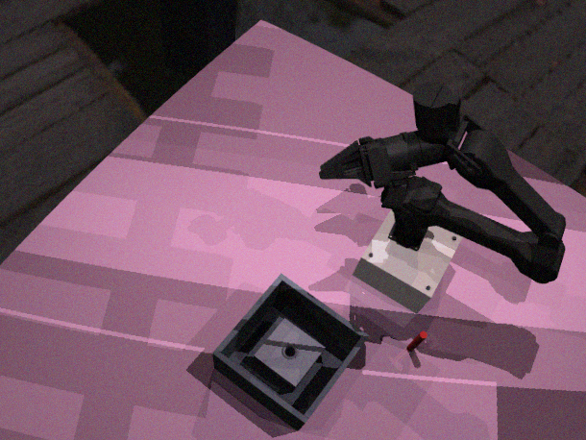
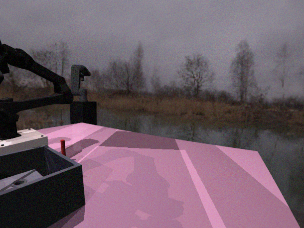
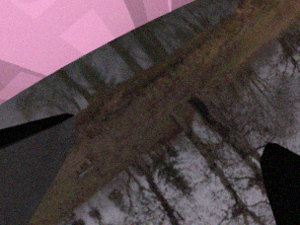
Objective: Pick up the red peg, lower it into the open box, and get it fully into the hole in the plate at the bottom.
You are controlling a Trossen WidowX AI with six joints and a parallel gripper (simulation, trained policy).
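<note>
Right now my gripper tip is 28 cm to the right of the red peg, 25 cm above it and 7 cm short of it. The rest, counted from my gripper tip: grey box (27 cm below, 20 cm ahead, 8 cm to the left).
</note>
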